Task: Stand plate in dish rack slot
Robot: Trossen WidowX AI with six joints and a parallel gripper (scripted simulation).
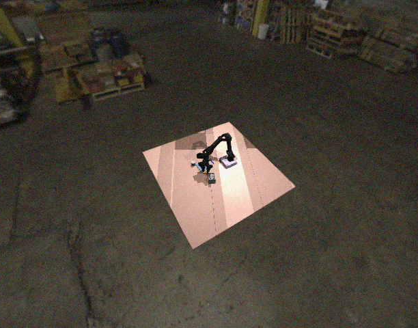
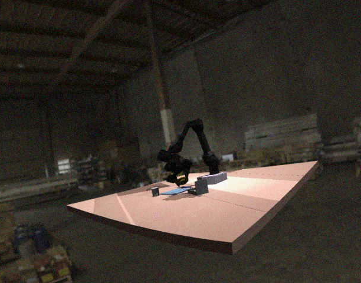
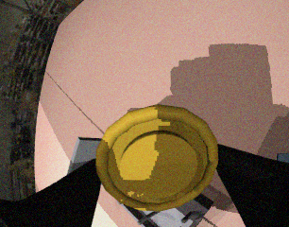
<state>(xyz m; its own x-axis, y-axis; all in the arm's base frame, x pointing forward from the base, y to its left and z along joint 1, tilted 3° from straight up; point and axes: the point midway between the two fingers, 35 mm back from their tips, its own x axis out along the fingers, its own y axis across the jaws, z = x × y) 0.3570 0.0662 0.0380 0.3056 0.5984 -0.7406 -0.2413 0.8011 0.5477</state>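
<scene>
My gripper tip is 60 mm past the dish rack, 50 mm above it and 40 mm to the right of it. Also, from my gripper tip: grey cup 220 mm to the right, 50 mm below, 50 mm ahead; then blue mat 160 mm to the right, 70 mm below, 60 mm behind; then yellow plate 10 mm above.
</scene>
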